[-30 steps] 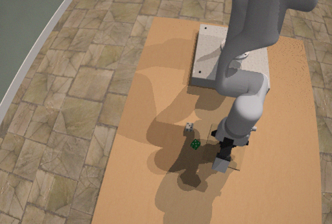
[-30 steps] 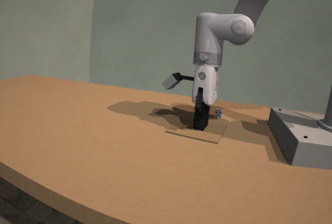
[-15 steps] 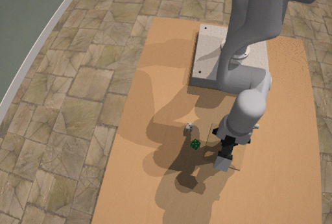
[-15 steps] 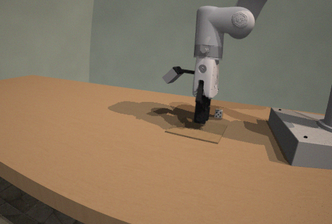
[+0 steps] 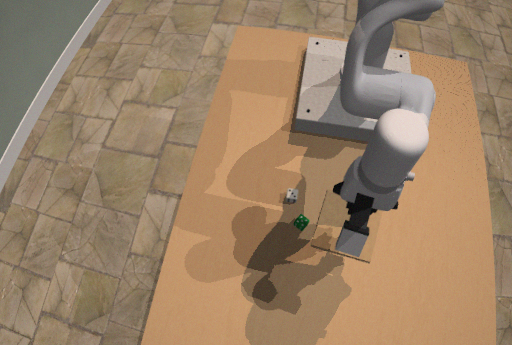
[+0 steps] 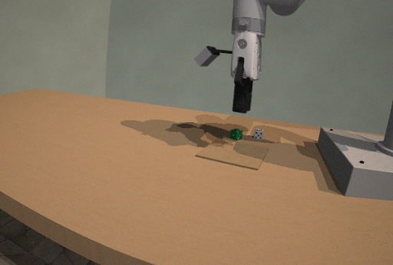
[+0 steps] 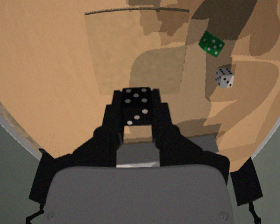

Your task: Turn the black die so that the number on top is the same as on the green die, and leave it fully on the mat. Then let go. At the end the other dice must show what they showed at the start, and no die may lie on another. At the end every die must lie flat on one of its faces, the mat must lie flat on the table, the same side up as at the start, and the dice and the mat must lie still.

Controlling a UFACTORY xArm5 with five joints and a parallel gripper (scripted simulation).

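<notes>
The tan mat lies 12 cm below my hand. Also, from my hand: black die 1 cm below; green die 4 cm ahead, 10 cm to the right, 11 cm below; white die 2 cm behind, 14 cm to the right, 11 cm below.
</notes>
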